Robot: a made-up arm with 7 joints. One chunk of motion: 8 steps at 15 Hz.
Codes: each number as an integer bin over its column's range. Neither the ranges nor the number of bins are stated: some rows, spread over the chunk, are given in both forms.
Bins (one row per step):
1: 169 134 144 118 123 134
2: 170 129 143 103 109 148
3: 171 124 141 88 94 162
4: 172 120 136 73 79 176
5: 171 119 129 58 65 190
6: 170 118 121 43 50 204
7: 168 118 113 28 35 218
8: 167 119 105 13 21 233
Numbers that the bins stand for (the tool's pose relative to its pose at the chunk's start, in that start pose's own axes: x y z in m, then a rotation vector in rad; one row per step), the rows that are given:
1: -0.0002 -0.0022 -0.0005 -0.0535 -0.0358 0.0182
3: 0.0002 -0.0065 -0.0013 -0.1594 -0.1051 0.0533
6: 0.0000 -0.0091 -0.0068 -0.3182 -0.2104 0.1060
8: -0.0007 -0.0087 -0.0112 -0.4241 -0.2798 0.1424
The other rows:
2: 0.0000 -0.0044 -0.0007 -0.1065 -0.0693 0.0357
4: 0.0005 -0.0082 -0.0027 -0.2124 -0.1410 0.0709
5: 0.0002 -0.0087 -0.0046 -0.2653 -0.1745 0.0884
7: -0.0005 -0.0091 -0.0090 -0.3712 -0.2463 0.1236

